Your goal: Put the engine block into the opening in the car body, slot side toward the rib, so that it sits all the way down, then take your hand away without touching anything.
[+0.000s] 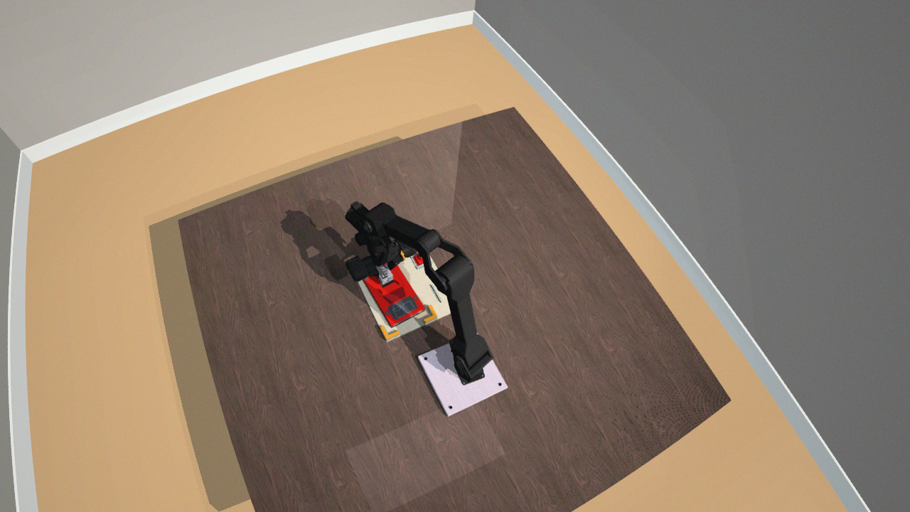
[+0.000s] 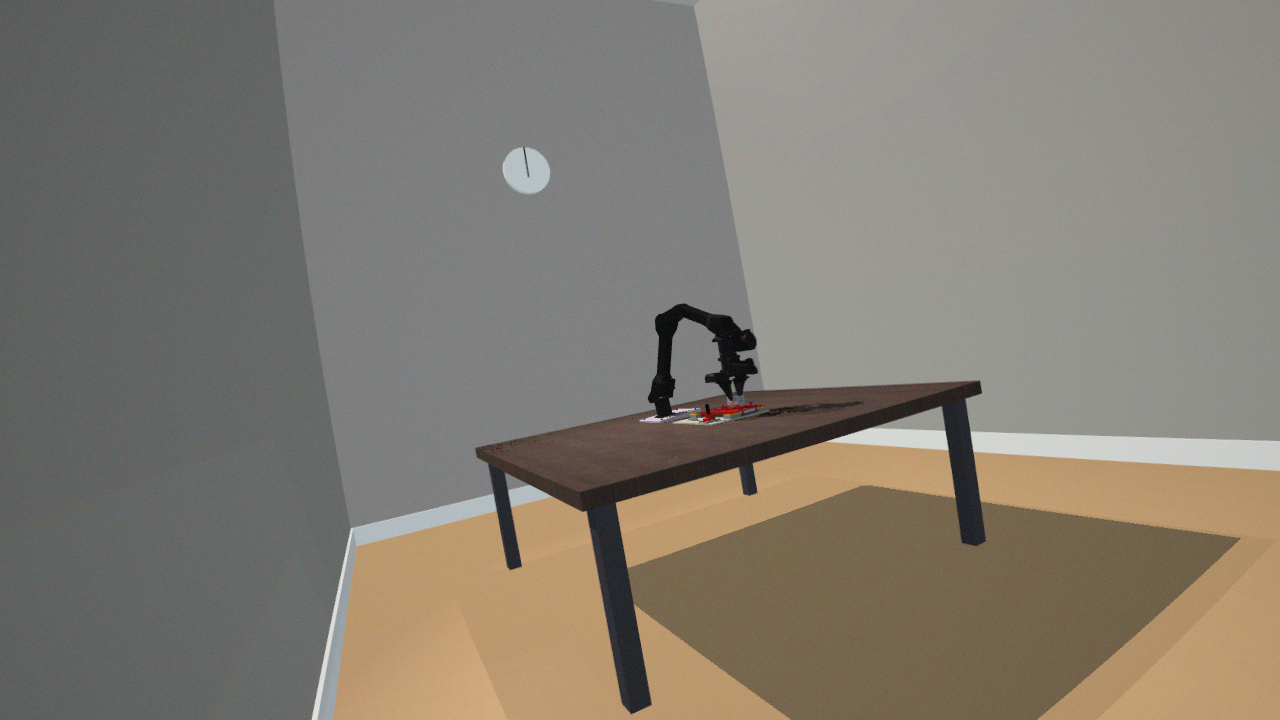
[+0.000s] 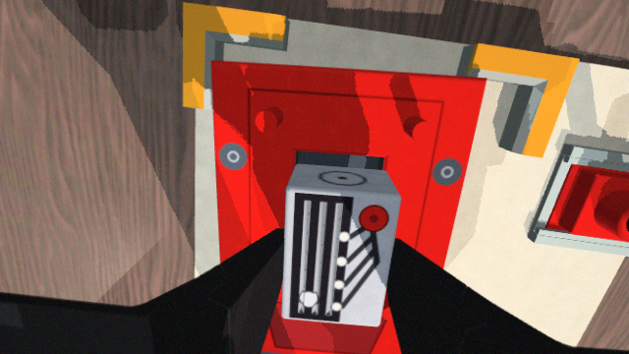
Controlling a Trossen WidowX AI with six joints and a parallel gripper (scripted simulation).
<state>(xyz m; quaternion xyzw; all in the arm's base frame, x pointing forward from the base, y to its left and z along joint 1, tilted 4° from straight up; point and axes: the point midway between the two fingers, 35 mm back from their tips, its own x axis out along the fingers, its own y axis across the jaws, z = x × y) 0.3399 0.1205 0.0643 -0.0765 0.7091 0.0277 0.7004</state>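
The engine block is 1 cm below my gripper tip. Round my gripper tip: dark post (3 cm ahead, 12 cm to the right, 2 cm below).
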